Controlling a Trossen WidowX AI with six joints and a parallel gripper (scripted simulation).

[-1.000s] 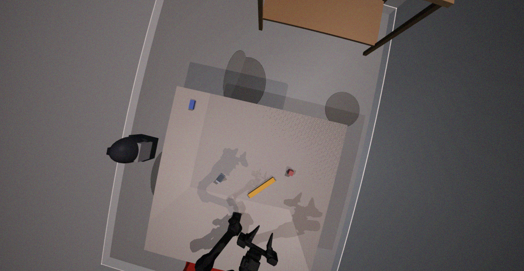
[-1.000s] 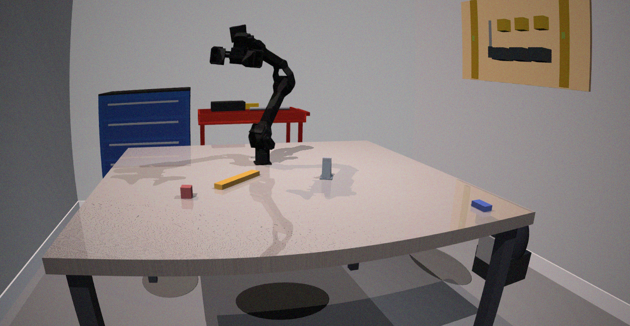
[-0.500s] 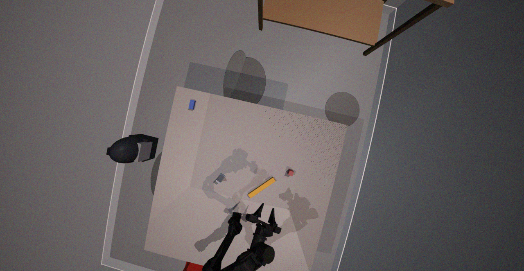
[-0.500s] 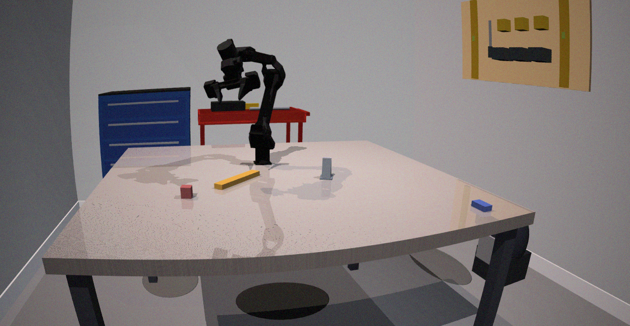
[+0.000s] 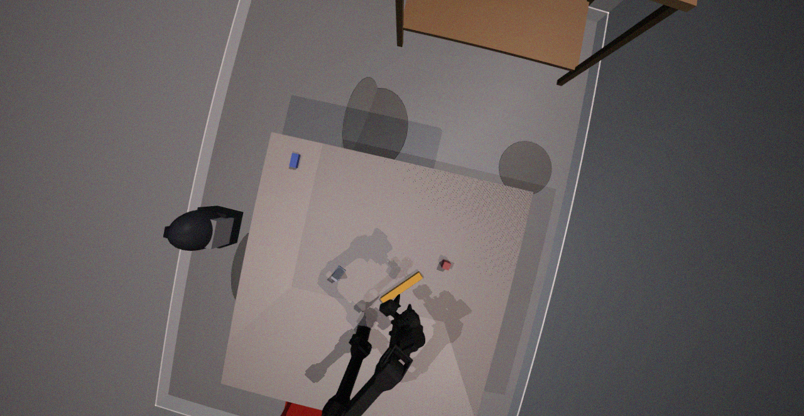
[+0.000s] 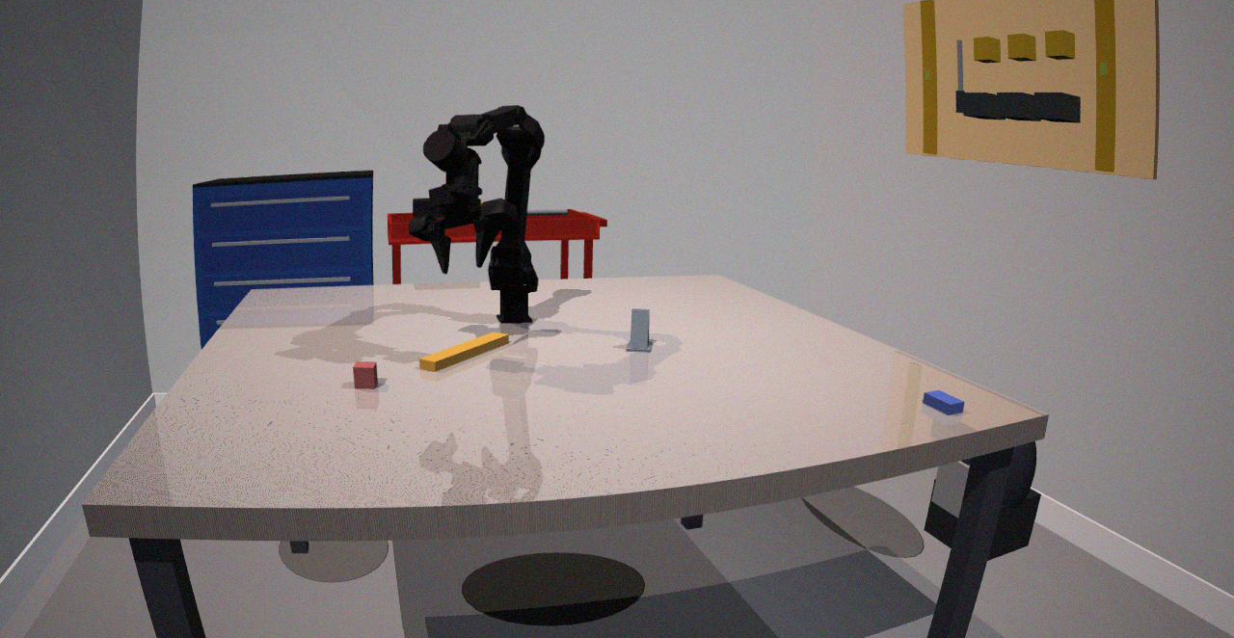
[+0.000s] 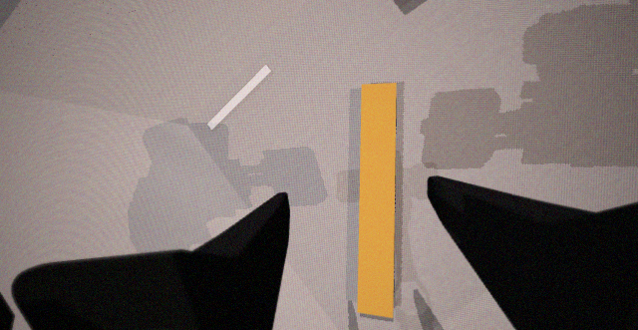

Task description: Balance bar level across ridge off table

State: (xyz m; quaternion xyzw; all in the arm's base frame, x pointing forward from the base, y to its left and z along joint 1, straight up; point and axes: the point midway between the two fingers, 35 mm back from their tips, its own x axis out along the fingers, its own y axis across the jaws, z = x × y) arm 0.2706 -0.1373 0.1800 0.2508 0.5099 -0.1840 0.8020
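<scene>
The yellow bar lies 14 cm below my gripper tip, 2 cm behind it and 1 cm to the left of it. Also, from my gripper tip: flat blue block (64 cm to the left, 46 cm ahead, 14 cm below); small red cube (17 cm to the right, 14 cm ahead, 13 cm below).
</scene>
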